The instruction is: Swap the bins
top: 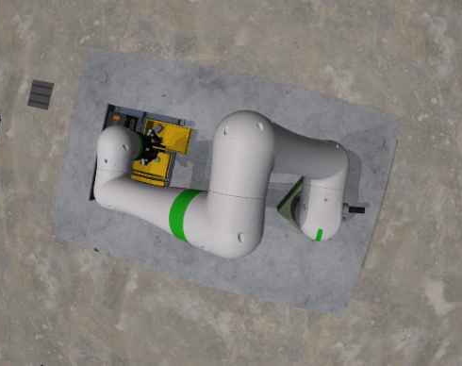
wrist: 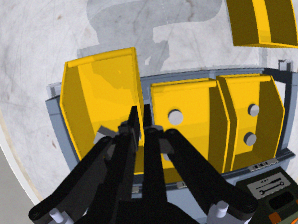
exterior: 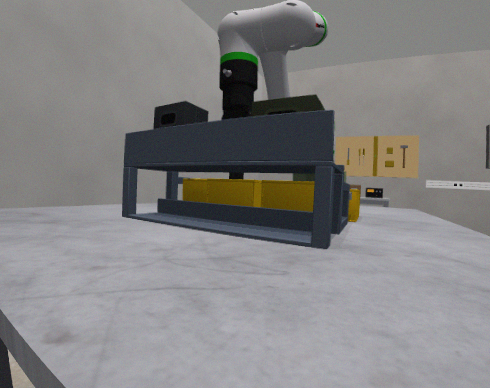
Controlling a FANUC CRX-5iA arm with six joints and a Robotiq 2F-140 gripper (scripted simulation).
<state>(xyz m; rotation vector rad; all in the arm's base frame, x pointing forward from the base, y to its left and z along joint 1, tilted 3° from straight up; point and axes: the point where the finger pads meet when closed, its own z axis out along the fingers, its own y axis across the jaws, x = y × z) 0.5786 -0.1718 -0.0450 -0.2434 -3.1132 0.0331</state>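
My hand is 9 cm short of the dark shelf, 5 cm to the right of it and 2 cm above it. Also, from my hand: black box 13 cm ahead, 7 cm to the right, 8 cm above; grey part 3 cm ahead, 8 cm to the right, 6 cm below.
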